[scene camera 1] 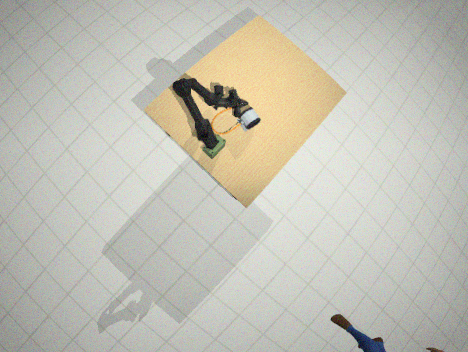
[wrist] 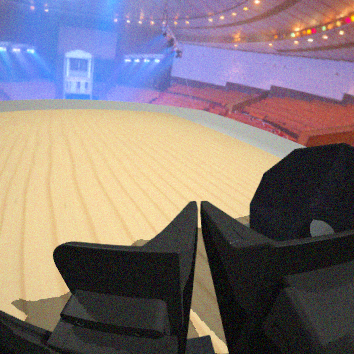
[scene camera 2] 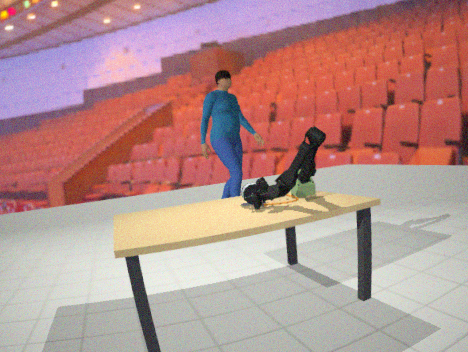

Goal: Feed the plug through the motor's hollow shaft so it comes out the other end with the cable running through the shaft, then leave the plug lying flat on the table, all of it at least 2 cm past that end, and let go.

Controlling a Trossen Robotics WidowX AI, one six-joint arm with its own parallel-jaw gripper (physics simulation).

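Seen in the pictures: gripper, fingertip midpoint: (scene camera 1: pixel 248 103) (wrist: pixel 197 207) (scene camera 2: pixel 244 199); arm's base at its link origin: (scene camera 1: pixel 212 144) (scene camera 2: pixel 303 178).
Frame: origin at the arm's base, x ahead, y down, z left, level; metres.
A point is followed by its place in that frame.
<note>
The motor (scene camera 1: pixel 250 119) {x 0.257, y -0.006, z -0.083 m} (scene camera 2: pixel 247 192) {x 0.327, y 0.027, z -0.036 m} (wrist: pixel 302 192) {x 0.317, y 0.024, z -0.033 m} lies on the table, a white cylinder with black ends. In the wrist view its black end stands right of the fingers, partly behind the right finger. The orange cable (scene camera 1: pixel 226 132) {x 0.125, y 0.063, z -0.011 m} (scene camera 2: pixel 280 202) {x 0.225, y 0.090, z 0.100 m} makes a loop on the table between the motor and the arm. My gripper (scene camera 1: pixel 243 107) {x 0.364, y 0.053, z -0.004 m} (wrist: pixel 197 207) {x 0.364, y 0.053, z -0.004 m} is low beside the motor. Its fingers are nearly together, with a thin gap at the tips. The plug cannot be made out for certain; a small dark block shows low between the fingers, partly cut off by the view's edge.
The wooden table (scene camera 1: pixel 290 75) {x 0.761, y 0.093, z -0.103 m} (scene camera 2: pixel 165 227) {x 0.805, y 0.093, z 0.119 m} (wrist: pixel 90 165) {x 0.522, y 0.093, z 0.010 m} carries the arm's green base (scene camera 1: pixel 215 147) {x -0.011, y -0.031, z -0.027 m} (scene camera 2: pixel 304 188) {x 0.021, y 0.052, z 0.031 m} near one edge. The arm is folded over the cable loop. A person (scene camera 2: pixel 226 120) (scene camera 1: pixel 367 342) stands beyond the table.
</note>
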